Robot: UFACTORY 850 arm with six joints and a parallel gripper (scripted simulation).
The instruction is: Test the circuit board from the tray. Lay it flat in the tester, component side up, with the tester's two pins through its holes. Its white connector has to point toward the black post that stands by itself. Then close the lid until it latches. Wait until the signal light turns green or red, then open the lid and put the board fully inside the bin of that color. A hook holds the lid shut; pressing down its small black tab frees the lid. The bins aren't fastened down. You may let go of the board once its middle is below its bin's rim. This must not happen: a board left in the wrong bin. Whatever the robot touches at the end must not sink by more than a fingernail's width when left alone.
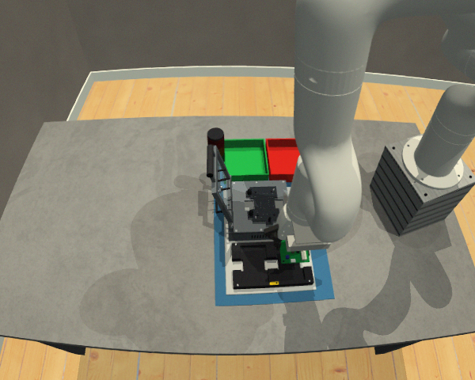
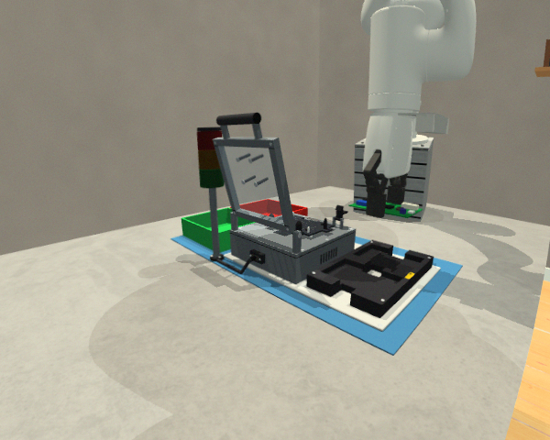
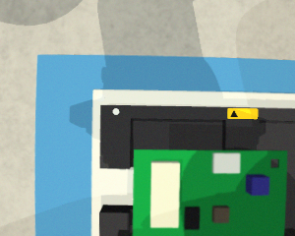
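Now: the black latch block 1 cm behind my hand, 10 cm to the right of it and 4 cm below it. From my hand the other things lie so: tester bed: 6 cm ahead, 15 cm to the right, 5 cm below; tester lid: 18 cm ahead, 15 cm to the right, 6 cm above; green circuit board: right at my hand.
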